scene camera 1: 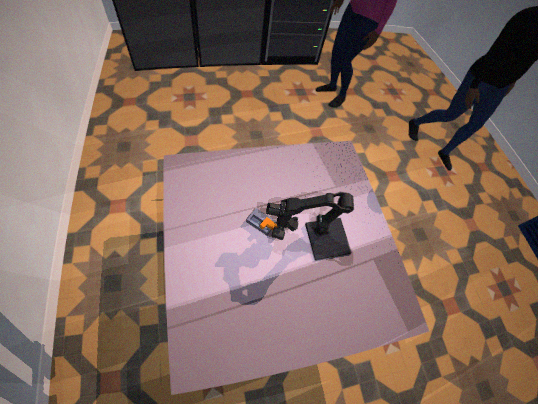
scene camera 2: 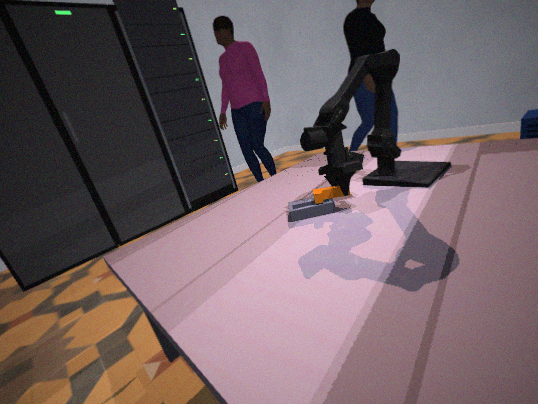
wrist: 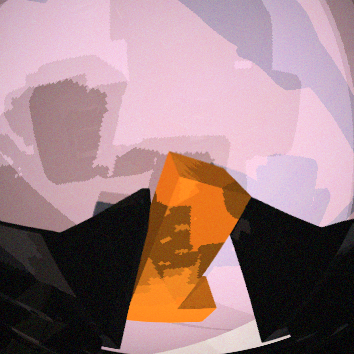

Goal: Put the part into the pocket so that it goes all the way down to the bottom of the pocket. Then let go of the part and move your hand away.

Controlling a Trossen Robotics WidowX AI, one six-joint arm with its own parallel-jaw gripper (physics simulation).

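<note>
The orange part has a stepped shape. In scene camera 2 it sits above the right-hand end of the grey pocket block, its body higher than the rim, and overhangs that end. Part of the block's recess shows uncovered beside it. In the wrist view a dark corner of the block shows behind the left finger; the rest is hidden. My gripper is shut on the part, with a finger against each side near its upper end. Whether the part touches the block is hidden.
The arm's black base plate stands on the pink table, on the far side of the gripper from the block. Two people and dark cabinets stand beyond the table.
</note>
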